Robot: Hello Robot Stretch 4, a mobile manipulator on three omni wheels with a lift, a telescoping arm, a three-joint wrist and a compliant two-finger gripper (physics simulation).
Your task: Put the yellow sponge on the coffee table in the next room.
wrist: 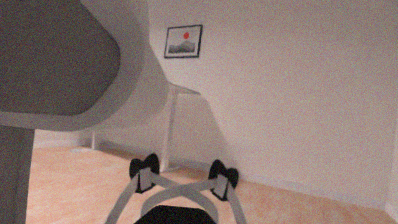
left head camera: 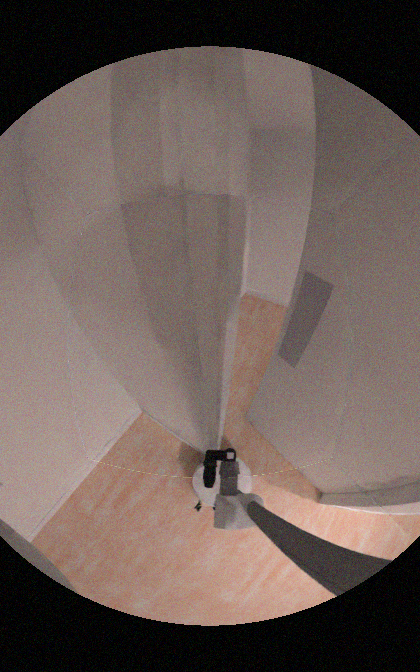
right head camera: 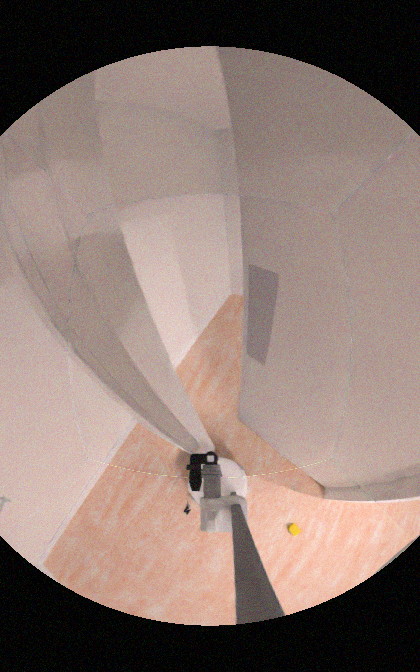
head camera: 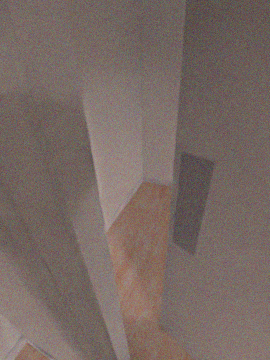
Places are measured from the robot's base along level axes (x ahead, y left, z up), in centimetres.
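Where they show: gripper, fingertip midpoint: [wrist: 184, 169].
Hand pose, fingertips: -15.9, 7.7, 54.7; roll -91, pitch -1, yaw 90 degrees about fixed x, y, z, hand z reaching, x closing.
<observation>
After its pixels a point has its place, as x, y, z.
A small yellow block, the sponge [right head camera: 294, 529], lies on the floor to the right of my base in the right head view. It does not show in the wrist view. My gripper [wrist: 184, 169] @(-15.9, 7.7, 54.7) is partly open, with its two black fingertips apart and no object between them. In the left and right head views the wrist hangs over my white round base, and the fingers are mostly hidden. The coffee table does not show in these views.
A wall end [left head camera: 224, 370] [right head camera: 175, 350] stands close in front of my base. Right of it, a floor passage [head camera: 142, 240] runs between walls. A grey panel [head camera: 192, 202] @(49.4, -23.8, 115.1) is on the right wall. A white-legged table [wrist: 171, 125] @(-229.0, -13.0, 48.6) stands below a framed picture [wrist: 183, 42] @(-278.2, -15.7, 160.5).
</observation>
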